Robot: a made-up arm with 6 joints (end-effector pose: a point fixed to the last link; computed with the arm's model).
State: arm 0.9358 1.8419 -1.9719 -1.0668 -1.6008 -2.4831
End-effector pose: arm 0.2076 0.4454 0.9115 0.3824 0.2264 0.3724 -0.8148
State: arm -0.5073 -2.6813 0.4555 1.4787 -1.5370 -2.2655
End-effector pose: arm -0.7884 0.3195 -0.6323 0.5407 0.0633 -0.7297 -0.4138
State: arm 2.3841 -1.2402 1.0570 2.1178 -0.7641 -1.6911
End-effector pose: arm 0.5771 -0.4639 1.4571 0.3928 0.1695 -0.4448 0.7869
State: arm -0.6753 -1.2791 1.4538 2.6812 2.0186 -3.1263
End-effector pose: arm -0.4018 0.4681 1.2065 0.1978 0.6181 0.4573 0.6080
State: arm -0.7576 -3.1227 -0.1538 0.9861 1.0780 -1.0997
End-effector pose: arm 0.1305 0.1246 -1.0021 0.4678 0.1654 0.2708 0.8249
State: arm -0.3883 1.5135 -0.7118 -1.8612 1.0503 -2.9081
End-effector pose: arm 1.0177 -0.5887 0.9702 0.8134 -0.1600 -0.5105 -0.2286
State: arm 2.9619 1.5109 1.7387 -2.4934 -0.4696 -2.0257
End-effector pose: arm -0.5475 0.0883 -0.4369 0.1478 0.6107 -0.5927 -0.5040
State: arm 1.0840 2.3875 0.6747 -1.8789 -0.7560 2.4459
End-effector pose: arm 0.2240 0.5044 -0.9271 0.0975 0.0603 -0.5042 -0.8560
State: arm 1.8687 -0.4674 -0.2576 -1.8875 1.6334 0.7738
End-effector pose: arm 0.4055 -0.6821 1.4240 0.8682 0.0503 0.0731 0.4883
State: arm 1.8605 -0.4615 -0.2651 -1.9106 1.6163 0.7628
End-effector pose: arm 0.3988 -0.6875 1.4243 0.8765 0.0451 0.0764 0.4731
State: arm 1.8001 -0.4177 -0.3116 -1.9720 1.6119 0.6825
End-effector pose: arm 0.3473 -0.6930 1.4292 0.8959 0.0193 0.1105 0.4299
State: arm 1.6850 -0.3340 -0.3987 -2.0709 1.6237 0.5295
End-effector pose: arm 0.2511 -0.6859 1.4361 0.9149 -0.0192 0.1826 0.3596
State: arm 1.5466 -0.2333 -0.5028 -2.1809 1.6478 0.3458
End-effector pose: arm 0.1435 -0.6553 1.4393 0.9170 -0.0477 0.2755 0.2847
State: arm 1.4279 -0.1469 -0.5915 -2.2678 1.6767 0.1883
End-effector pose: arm 0.0620 -0.6125 1.4373 0.9036 -0.0568 0.3557 0.2316
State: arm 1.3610 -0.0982 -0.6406 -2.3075 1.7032 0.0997
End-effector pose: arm 0.0227 -0.5812 1.4345 0.8907 -0.0560 0.3984 0.2114
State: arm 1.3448 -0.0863 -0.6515 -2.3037 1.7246 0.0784
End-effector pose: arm 0.0161 -0.5701 1.4338 0.8863 -0.0553 0.4059 0.2162
